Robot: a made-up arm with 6 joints.
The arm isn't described. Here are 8 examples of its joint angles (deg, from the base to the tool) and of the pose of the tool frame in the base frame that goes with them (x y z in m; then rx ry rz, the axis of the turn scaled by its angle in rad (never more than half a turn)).
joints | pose
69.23 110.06 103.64 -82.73 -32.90 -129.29 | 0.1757 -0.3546 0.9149 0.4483 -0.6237 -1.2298
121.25 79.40 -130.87 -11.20 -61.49 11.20 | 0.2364 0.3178 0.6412 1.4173 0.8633 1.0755
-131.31 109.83 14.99 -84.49 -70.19 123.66 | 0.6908 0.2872 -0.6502 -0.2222 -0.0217 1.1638
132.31 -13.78 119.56 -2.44 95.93 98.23 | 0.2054 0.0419 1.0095 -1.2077 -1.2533 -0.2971
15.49 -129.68 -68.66 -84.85 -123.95 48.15 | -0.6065 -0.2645 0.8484 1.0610 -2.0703 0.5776
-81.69 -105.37 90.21 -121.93 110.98 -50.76 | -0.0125 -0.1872 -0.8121 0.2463 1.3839 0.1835
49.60 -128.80 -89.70 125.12 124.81 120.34 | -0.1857 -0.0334 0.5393 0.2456 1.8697 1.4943
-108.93 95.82 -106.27 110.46 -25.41 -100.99 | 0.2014 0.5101 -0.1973 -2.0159 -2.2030 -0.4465
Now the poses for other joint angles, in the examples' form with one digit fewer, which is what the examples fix.
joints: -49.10 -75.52 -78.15 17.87 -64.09 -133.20
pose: -0.912 -0.336 -0.442 0.087 2.219 0.989
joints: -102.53 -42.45 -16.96 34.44 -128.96 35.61
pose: 0.080 -0.545 -0.730 0.170 0.524 -1.956
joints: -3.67 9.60 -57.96 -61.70 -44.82 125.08
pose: -0.652 -0.565 -0.156 -0.569 0.985 -0.523
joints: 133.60 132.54 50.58 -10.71 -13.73 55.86
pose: 0.887 0.151 0.614 -0.100 -1.029 1.408
